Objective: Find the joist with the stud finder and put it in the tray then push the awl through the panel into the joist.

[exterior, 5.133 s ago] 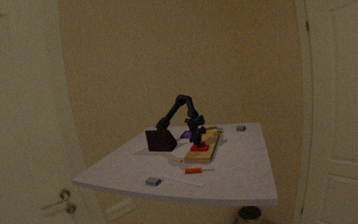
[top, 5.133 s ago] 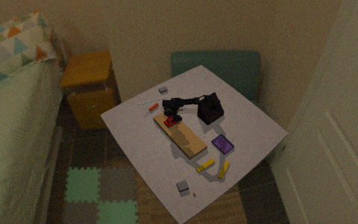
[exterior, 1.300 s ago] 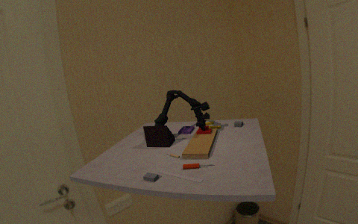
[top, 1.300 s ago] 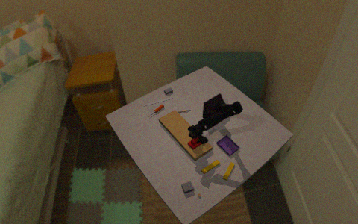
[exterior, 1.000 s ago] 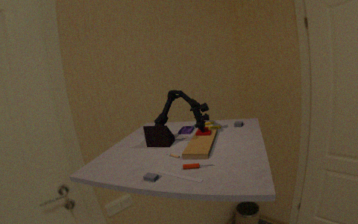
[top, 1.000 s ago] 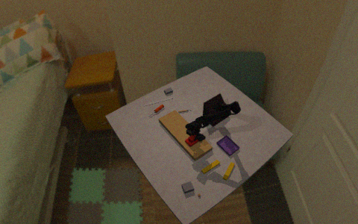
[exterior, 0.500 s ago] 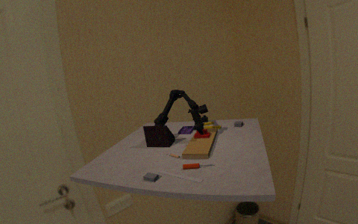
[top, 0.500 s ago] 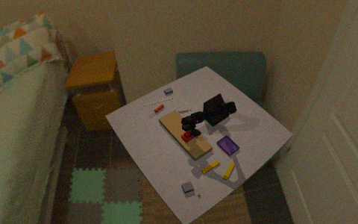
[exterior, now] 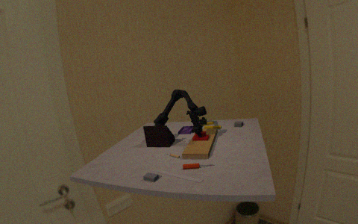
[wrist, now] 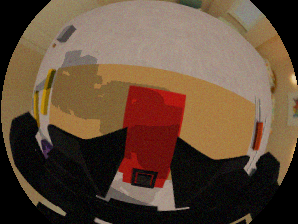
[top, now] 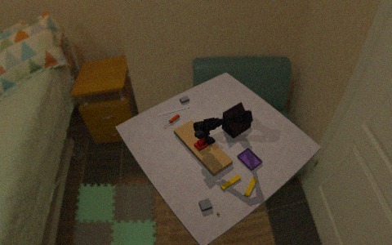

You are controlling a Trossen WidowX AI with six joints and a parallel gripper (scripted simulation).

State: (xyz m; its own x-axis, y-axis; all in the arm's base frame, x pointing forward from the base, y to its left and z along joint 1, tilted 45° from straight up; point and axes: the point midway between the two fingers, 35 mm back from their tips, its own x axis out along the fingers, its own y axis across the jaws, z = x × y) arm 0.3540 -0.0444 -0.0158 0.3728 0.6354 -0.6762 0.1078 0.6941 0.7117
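My gripper tip is now 18 cm past the purple tray, 34 cm to the right of it and 5 cm above it. Round my gripper tip: orange-handled tool 3 cm ahead, 38 cm to the right, 5 cm below; red stud finder 2 cm behind, 2 cm above; awl 21 cm behind, 20 cm to the right, 6 cm below.
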